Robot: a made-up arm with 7 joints. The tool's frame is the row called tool. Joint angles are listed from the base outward.
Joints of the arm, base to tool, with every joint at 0 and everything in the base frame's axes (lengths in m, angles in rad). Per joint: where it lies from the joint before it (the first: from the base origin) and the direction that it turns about. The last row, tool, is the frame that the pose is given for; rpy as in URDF.
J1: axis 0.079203 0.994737 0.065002 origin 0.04 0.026 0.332
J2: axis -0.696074 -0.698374 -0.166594 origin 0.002 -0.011 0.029
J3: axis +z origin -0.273 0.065 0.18
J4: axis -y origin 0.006 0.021 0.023
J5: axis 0.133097 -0.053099 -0.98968 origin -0.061 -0.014 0
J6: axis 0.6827 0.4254 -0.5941 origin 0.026 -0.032 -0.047
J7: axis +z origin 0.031 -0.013 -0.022
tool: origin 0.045 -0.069 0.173 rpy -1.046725 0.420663 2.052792
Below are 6 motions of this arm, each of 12 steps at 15 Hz.
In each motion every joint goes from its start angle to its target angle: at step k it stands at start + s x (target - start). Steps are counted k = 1, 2, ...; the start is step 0. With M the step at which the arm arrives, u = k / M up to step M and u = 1 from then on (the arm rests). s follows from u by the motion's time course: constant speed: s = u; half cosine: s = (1 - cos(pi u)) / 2; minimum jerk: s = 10 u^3 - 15 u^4 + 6 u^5.
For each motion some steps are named. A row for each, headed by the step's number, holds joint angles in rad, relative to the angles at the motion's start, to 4 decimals.
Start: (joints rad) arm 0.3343 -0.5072 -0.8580 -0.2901 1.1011 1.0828 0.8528
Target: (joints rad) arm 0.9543 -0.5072 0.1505 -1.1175 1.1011 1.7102 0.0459
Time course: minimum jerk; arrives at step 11
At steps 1, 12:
1: 0.0040 0.0000 0.0066 -0.0054 0.0000 0.0041 -0.0053
12: 0.6200 0.0000 1.0085 -0.8274 0.0000 0.6274 -0.8069

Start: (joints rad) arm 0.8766 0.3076 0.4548 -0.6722 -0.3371 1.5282 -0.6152
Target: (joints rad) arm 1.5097 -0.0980 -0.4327 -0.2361 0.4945 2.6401 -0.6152
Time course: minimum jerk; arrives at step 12
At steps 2, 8, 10, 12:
2: 0.0225 -0.0144 -0.0315 0.0155 0.0295 0.0395 0.0000
8: 0.5002 -0.3205 -0.7012 0.3446 0.6571 0.8785 0.0000
10: 0.6106 -0.3912 -0.8560 0.4206 0.8021 1.0724 0.0000
12: 0.6331 -0.4056 -0.8875 0.4361 0.8316 1.1119 0.0000

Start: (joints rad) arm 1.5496 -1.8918 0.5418 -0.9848 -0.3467 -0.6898 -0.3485
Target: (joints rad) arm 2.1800 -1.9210 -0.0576 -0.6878 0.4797 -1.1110 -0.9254
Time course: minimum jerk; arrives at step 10
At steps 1, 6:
1: 0.0054 -0.0002 -0.0051 0.0025 0.0071 -0.0036 -0.0049
6: 0.4303 -0.0199 -0.4091 0.2027 0.5641 -0.2875 -0.3938

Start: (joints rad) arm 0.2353 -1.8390 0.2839 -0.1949 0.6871 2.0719 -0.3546
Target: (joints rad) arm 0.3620 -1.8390 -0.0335 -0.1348 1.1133 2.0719 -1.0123
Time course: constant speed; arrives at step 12
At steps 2, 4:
2: 0.0211 0.0000 -0.0529 0.0100 0.0710 0.0000 -0.1096
4: 0.0422 0.0000 -0.1058 0.0200 0.1421 0.0000 -0.2192

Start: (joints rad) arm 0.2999 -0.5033 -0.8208 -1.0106 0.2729 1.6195 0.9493
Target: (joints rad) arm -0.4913 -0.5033 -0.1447 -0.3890 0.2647 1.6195 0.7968
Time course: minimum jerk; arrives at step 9
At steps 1, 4, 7, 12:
1: -0.0091 0.0000 0.0078 0.0072 -0.0001 0.0000 -0.0018
4: -0.3139 0.0000 0.2682 0.2466 -0.0033 0.0000 -0.0605
7: -0.7307 0.0000 0.6244 0.5741 -0.0076 0.0000 -0.1408
12: -0.7912 0.0000 0.6761 0.6216 -0.0082 0.0000 -0.1525

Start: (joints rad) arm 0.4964 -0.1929 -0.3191 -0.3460 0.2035 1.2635 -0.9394
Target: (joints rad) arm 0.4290 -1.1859 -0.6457 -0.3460 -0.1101 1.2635 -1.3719
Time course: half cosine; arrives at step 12
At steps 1, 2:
1: -0.0011 -0.0169 -0.0056 0.0000 -0.0053 0.0000 -0.0074
2: -0.0045 -0.0665 -0.0219 0.0000 -0.0210 0.0000 -0.0290

